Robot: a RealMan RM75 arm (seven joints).
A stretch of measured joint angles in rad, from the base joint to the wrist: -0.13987, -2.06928, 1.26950, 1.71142, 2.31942, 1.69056, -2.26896; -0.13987, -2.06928, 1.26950, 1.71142, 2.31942, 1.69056, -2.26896; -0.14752, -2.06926, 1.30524, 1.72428, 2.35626, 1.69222, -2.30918; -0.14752, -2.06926, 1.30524, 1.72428, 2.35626, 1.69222, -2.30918; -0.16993, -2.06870, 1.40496, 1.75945, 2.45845, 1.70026, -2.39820; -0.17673, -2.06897, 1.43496, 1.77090, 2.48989, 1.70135, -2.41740; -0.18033, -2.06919, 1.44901, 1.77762, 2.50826, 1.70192, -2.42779; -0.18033, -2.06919, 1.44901, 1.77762, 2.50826, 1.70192, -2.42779; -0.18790, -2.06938, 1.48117, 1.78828, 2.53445, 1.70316, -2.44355
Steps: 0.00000, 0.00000, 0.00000, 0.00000, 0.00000, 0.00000, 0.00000; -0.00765, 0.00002, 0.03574, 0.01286, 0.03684, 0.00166, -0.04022; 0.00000, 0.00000, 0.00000, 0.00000, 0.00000, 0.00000, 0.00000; -0.02241, 0.00056, 0.09972, 0.03517, 0.10219, 0.00804, -0.08902; -0.00680, -0.00027, 0.03000, 0.01145, 0.03144, 0.00109, -0.01920; -0.00360, -0.00022, 0.01405, 0.00672, 0.01837, 0.00057, -0.01039; 0.00000, 0.00000, 0.00000, 0.00000, 0.00000, 0.00000, 0.00000; -0.00757, -0.00019, 0.03216, 0.01066, 0.02619, 0.00124, -0.01576
